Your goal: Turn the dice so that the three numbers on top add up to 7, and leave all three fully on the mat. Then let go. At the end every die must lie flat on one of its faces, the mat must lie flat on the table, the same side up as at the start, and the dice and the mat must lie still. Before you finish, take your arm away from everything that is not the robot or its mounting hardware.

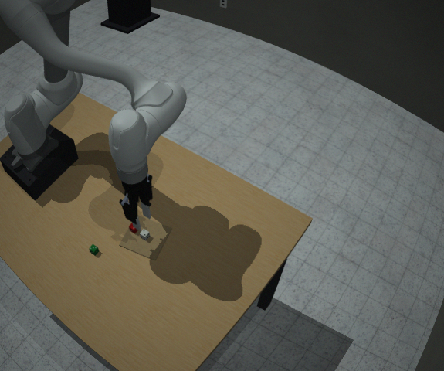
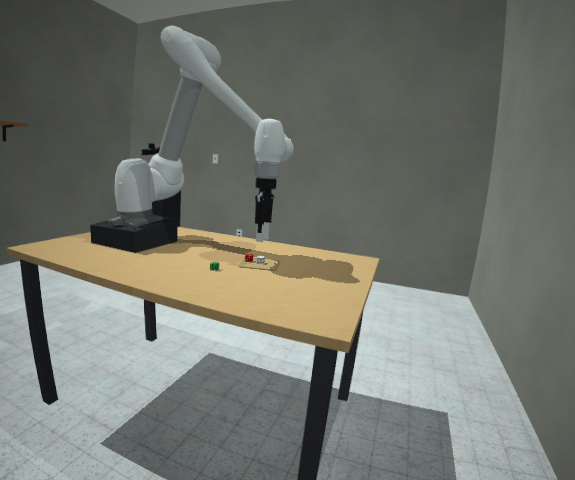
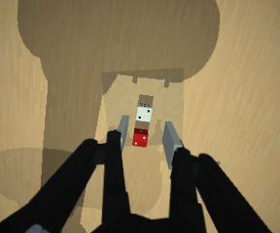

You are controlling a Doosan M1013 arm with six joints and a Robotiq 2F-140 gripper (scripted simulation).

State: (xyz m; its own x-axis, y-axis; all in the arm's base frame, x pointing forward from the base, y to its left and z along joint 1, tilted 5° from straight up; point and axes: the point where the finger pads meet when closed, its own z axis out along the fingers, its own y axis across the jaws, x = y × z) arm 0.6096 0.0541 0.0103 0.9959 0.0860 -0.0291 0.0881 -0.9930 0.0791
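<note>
Right now the green die is 160 mm to the right of my hand, 110 mm below it and 100 mm behind it. From my hand the other things lie so: red die (110 mm below, 50 mm behind); then white die (110 mm below); then tan mat (120 mm below).
</note>
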